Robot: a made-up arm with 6 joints.
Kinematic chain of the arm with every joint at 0, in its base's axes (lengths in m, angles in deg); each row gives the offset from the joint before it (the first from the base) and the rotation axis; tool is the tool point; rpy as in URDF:
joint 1: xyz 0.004 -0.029 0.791 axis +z
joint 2: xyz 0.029 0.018 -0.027 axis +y
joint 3: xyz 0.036 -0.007 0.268 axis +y
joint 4: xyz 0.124 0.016 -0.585 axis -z
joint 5: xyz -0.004 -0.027 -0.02 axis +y
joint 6: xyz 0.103 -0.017 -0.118 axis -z
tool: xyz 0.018 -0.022 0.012 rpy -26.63 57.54 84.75
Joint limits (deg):
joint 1: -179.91..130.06
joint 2: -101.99..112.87
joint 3: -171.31..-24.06
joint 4: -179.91..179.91
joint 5: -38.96..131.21
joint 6: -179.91..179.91
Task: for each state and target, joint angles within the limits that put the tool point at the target. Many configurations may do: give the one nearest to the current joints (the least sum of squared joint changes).
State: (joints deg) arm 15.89 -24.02 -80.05 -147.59 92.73 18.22
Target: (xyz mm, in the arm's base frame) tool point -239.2 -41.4 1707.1
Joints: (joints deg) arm 10.73 -53.81 -112.01 -150.97 92.21 17.59
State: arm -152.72 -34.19 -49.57 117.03 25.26 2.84
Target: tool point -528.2 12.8 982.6
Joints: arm -179.05 -57.31 -35.11 115.28 -0.60 2.03
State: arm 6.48 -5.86 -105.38 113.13 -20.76 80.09
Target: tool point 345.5 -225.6 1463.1
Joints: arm -19.24 -29.28 -103.19 108.37 -36.25 77.97
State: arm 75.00 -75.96 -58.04 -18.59 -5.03 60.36
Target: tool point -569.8 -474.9 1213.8
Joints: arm 32.89 -101.99 -101.75 7.54 -38.96 46.96
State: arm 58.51 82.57 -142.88 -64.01 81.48 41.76
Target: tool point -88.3 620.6 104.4
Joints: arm 107.55 91.47 -111.72 -54.32 92.43 45.88
